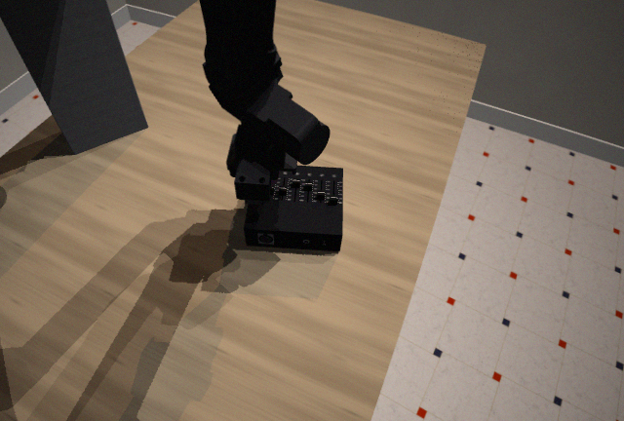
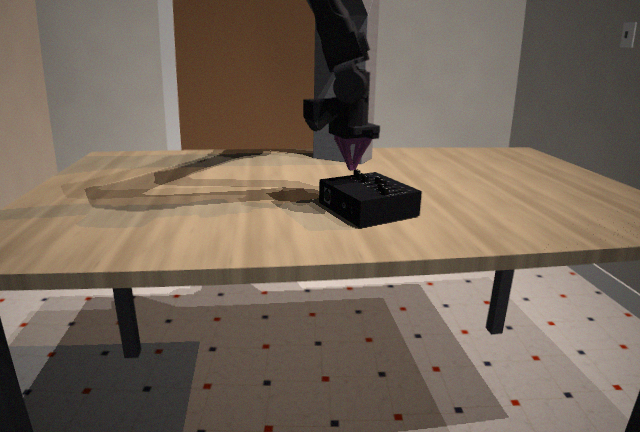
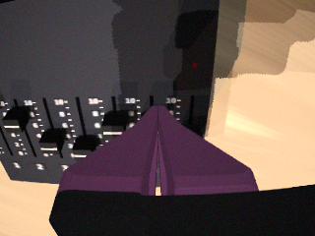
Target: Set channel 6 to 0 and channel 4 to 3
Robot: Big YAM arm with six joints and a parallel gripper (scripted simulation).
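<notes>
The channel 6 cap lies 2 cm to the left of my hand and 2 cm below it. Round my hand: channel 5 cap (2 cm to the left, 2 cm below, 2 cm ahead); then channel 4 cap (5 cm to the left, 4 cm ahead, 2 cm below); then channel 3 cap (6 cm ahead, 5 cm to the left, 2 cm below).
</notes>
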